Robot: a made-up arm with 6 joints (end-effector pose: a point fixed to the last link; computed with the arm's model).
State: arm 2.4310 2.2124 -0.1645 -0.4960 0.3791 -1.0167
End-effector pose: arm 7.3 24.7 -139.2 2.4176 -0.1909 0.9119
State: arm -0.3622 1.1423 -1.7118 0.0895 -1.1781 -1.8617
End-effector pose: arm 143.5 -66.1 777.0 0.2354 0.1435 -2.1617
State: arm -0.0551 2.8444 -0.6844 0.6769 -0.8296 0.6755
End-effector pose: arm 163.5 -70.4 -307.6 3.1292 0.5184 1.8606
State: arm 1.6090 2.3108 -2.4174 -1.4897 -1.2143 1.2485
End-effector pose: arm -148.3 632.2 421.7 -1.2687 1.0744 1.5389
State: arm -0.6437 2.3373 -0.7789 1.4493 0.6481 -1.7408
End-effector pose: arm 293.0 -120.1 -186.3 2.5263 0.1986 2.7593
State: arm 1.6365 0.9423 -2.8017 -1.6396 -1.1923 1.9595
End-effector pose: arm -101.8 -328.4 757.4 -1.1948 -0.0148 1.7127
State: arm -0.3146 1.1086 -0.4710 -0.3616 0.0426 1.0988
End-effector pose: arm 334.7 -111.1 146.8 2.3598 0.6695 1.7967
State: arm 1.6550 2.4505 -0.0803 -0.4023 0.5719 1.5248
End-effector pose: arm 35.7 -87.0 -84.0 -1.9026 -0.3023 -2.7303
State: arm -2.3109 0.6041 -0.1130 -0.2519 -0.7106 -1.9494
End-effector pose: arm -161.9 -209.3 227.7 -1.2230 -0.5910 2.3725
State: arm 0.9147 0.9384 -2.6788 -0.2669 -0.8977 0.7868
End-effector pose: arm -258.6 -291.0 780.4 -0.9669 -0.7605 1.8134
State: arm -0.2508 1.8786 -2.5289 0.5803 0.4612 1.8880
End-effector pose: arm 499.0 -94.3 697.7 1.1254 -0.7099 1.8828
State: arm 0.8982 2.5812 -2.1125 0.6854 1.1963 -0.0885
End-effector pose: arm 340.2 552.9 12.8 2.5070 -0.0314 -2.4064
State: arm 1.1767 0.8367 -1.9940 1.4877 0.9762 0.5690
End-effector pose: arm -119.4 -1.1 788.6 0.9424 0.5253 -2.6025
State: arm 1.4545 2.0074 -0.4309 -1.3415 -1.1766 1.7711
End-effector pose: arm -88.7 270.0 -63.8 1.9475 -0.1070 -1.9906
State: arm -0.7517 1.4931 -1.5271 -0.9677 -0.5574 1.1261
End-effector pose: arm 400.8 -295.6 536.6 0.0547 1.1581 -0.1966
